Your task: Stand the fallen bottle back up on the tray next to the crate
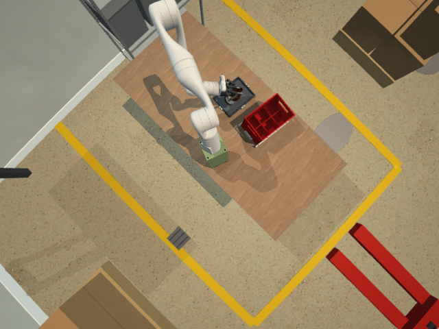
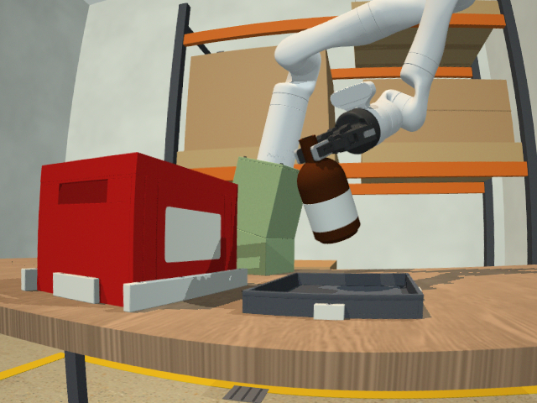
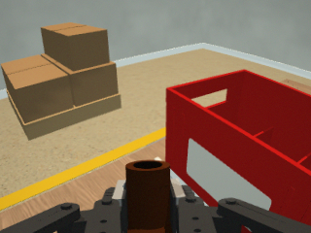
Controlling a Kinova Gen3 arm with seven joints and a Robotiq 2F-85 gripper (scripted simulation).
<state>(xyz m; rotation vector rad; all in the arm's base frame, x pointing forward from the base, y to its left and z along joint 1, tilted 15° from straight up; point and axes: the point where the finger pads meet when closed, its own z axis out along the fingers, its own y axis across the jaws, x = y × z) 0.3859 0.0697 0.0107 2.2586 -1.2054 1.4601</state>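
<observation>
The brown bottle lies 50 mm below my hand, 20 mm to the left of it and 10 mm behind it. From my hand the other things lie so: red crate: 250 mm to the right, 120 mm below, 10 mm behind; then dark grey tray: 190 mm below, 40 mm to the left, 40 mm ahead.
</observation>
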